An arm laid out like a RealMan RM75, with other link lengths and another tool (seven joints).
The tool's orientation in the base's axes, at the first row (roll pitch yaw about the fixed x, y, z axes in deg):
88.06 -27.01 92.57
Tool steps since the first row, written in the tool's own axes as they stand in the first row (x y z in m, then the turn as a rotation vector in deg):
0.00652 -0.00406 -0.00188 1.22 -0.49 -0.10
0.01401 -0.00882 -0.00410 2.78 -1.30 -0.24
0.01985 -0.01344 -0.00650 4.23 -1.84 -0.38
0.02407 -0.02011 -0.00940 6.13 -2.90 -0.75
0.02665 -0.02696 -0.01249 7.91 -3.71 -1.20
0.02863 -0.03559 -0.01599 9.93 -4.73 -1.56
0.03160 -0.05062 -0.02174 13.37 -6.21 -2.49
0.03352 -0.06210 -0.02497 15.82 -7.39 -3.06
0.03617 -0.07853 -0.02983 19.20 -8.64 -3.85
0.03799 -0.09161 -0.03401 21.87 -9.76 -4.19
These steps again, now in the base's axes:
-0.00208 0.00759 -0.00071 -0.14 1.31 0.11
-0.00454 0.01636 -0.00161 -0.33 3.06 0.10
-0.00711 0.02359 -0.00315 -0.52 4.59 0.27
-0.01008 0.03030 -0.00726 -0.96 6.75 0.18
-0.01318 0.03562 -0.01228 -1.46 8.69 0.25
-0.01664 0.04120 -0.01917 -1.89 10.94 0.25
-0.02230 0.05051 -0.03138 -2.94 14.65 0.47
-0.02545 0.05735 -0.04083 -3.59 17.35 0.51
-0.03019 0.06704 -0.05440 -4.50 20.91 0.91
-0.03426 0.07449 -0.06534 -4.93 23.78 1.12

